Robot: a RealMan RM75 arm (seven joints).
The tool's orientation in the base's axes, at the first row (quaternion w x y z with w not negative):
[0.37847 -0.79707 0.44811 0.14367]
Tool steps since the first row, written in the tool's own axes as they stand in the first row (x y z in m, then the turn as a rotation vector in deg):
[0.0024 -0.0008 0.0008 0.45 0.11 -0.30]
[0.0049 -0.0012 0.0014 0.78 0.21 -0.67]
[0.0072 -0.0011 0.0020 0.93 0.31 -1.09]
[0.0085 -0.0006 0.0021 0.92 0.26 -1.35]
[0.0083 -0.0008 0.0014 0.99 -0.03 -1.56]
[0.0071 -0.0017 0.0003 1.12 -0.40 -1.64]
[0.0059 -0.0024 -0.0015 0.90 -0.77 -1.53]
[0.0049 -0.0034 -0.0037 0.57 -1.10 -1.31]
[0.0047 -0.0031 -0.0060 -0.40 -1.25 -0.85]
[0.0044 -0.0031 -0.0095 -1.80 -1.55 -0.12]
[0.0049 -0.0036 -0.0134 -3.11 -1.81 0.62]
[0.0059 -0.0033 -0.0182 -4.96 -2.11 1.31]
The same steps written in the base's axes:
[0.0021 -0.0006 -0.0015 0.13 -0.53 -0.11]
[0.0039 -0.0016 -0.0032 0.19 -1.03 -0.09]
[0.0051 -0.0026 -0.0049 0.14 -1.46 0.06]
[0.0055 -0.0034 -0.0060 0.15 -1.63 0.26]
[0.0054 -0.0038 -0.0053 0.40 -1.73 0.50]
[0.0054 -0.0035 -0.0034 0.77 -1.75 0.66]
[0.0051 -0.0039 -0.0012 0.97 -1.42 0.88]
[0.0051 -0.0046 0.0013 1.08 -0.96 1.08]
[0.0045 -0.0063 0.0028 0.71 0.01 1.39]
[0.0040 -0.0087 0.0054 0.26 1.49 1.84]
[0.0042 -0.0117 0.0079 -0.17 2.90 2.21]
[0.0040 -0.0159 0.0104 -0.88 4.62 2.94]

